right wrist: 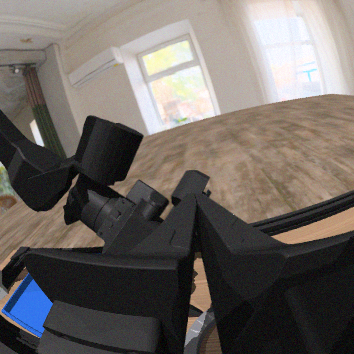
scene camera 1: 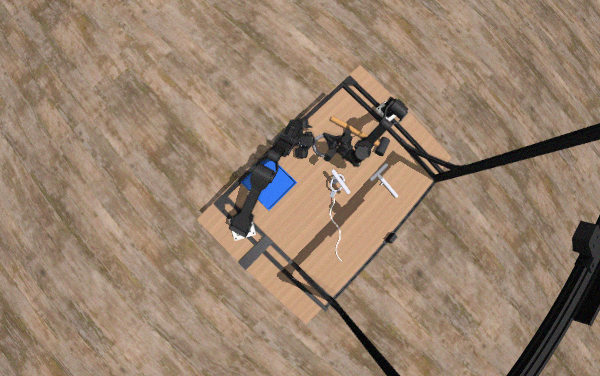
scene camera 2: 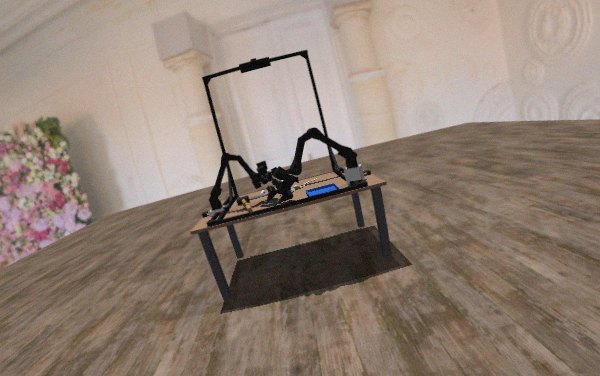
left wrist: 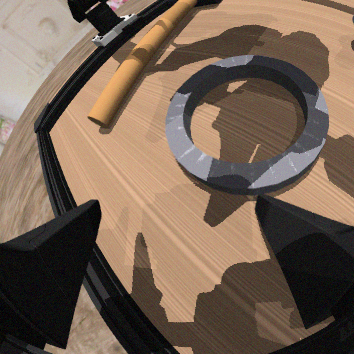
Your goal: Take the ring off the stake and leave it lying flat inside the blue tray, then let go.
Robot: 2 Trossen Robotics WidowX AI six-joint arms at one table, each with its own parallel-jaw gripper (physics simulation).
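Places are measured from the left arm's base along level axes (x back, y right, z up), in millimetres.
Pixels of known places: left gripper, fingertip midpoint: (scene camera 2: 272, 202) (left wrist: 180, 205); right gripper, fingertip midpoint: (right wrist: 193, 201) (scene camera 1: 323, 133) (scene camera 2: 266, 179); left arm's base, link origin: (scene camera 1: 242, 227) (scene camera 2: 352, 166); right arm's base, link origin: (scene camera 1: 388, 110) (scene camera 2: 216, 208) (left wrist: 110, 26).
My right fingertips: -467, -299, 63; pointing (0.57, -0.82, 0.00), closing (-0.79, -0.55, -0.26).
Note:
Ahead of a thing's pixels: the offset from my right fingertips to its top centre, as dx, dy, dz. "pt": to the spot under its first point.
The grey ring {-29, +26, -149} (scene camera 1: 315, 146) (left wrist: 176, 129) (right wrist: 197, 329) lies flat on the table between the two arms. No stake shows inside it in the left wrist view. My left gripper (left wrist: 180, 205) is open and empty, with its fingertips a little short of the ring's near edge in that view. My right gripper (right wrist: 193, 201) is shut with its fingertips together and nothing between them; part of the ring shows behind its fingers. The blue tray {+291, +130, -142} (scene camera 1: 274, 194) (scene camera 2: 322, 190) (right wrist: 31, 303) is empty where it shows, partly under my left arm in scene camera 1. I cannot make out a stake.
An orange-handled mallet {-227, +12, -114} (scene camera 1: 341, 122) (left wrist: 134, 62) lies beside my right arm. A white tool {-26, +230, -57} (scene camera 1: 341, 183) with a round piece and a white cord lies below it in scene camera 1. A grey-headed T-shaped tool {pt -286, +324, -147} (scene camera 1: 388, 187) lies to its right. A black frame edges the table.

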